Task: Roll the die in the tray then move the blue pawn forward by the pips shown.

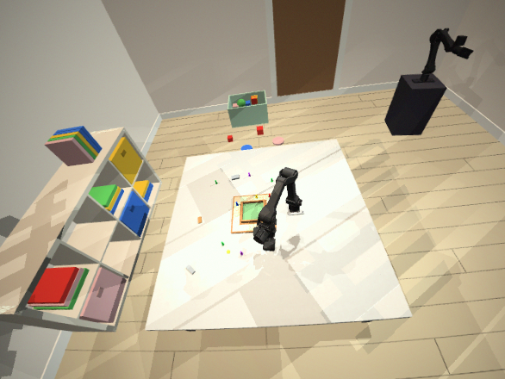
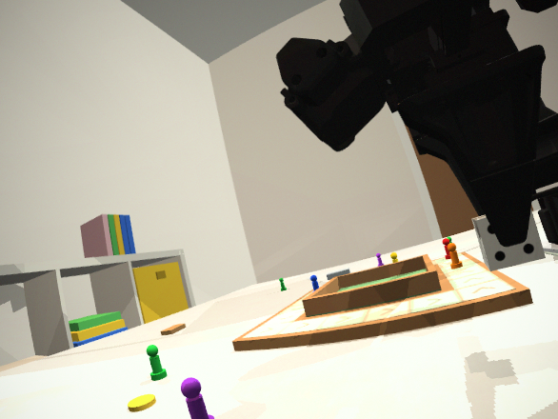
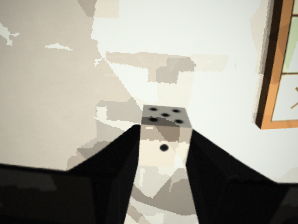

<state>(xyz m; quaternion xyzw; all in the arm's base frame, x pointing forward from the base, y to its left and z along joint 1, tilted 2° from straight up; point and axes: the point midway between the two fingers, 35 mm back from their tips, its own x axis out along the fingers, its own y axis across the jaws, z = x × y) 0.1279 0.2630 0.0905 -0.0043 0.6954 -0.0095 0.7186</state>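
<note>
The blue pawn is 25 cm ahead of my gripper tip, 27 cm to the right of it and 4 cm below it. From my gripper tip the other things lie so: orange pawn (3 cm ahead, 26 cm to the right, 4 cm below); then green tray floor (14 cm ahead, 22 cm to the right, 6 cm below); then white die (right at my gripper tip).
</note>
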